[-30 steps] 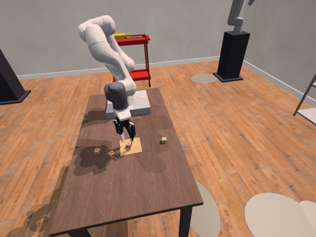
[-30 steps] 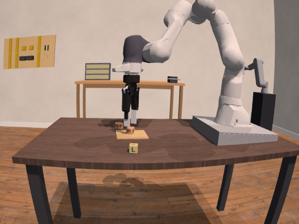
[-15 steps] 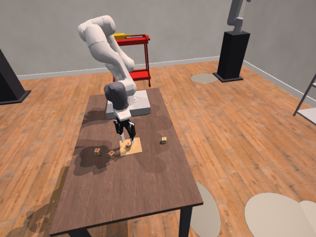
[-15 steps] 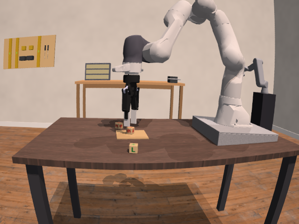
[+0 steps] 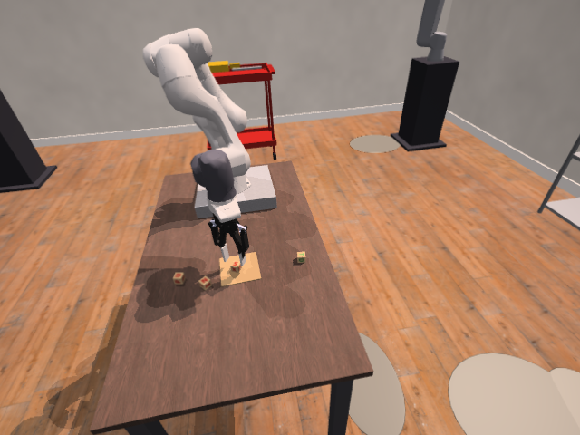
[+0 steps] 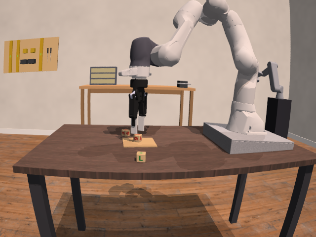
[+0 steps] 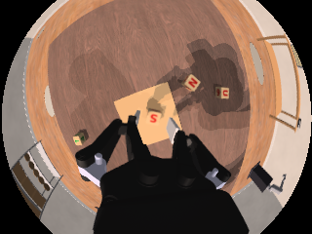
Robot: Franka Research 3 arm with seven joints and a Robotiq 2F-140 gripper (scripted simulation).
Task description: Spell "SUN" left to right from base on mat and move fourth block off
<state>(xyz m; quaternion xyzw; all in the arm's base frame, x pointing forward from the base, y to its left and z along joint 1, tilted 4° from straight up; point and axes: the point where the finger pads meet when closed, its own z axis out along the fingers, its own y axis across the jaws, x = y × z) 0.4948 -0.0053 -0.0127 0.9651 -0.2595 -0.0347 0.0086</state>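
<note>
My gripper is now 6 cm above the S block. The rest, counted from my hand: mat: 7 cm below, 1 cm to the left, 1 cm behind; then N block: 11 cm to the right, 6 cm below, 5 cm ahead; then U block: 20 cm to the right, 6 cm below, 1 cm ahead.
</note>
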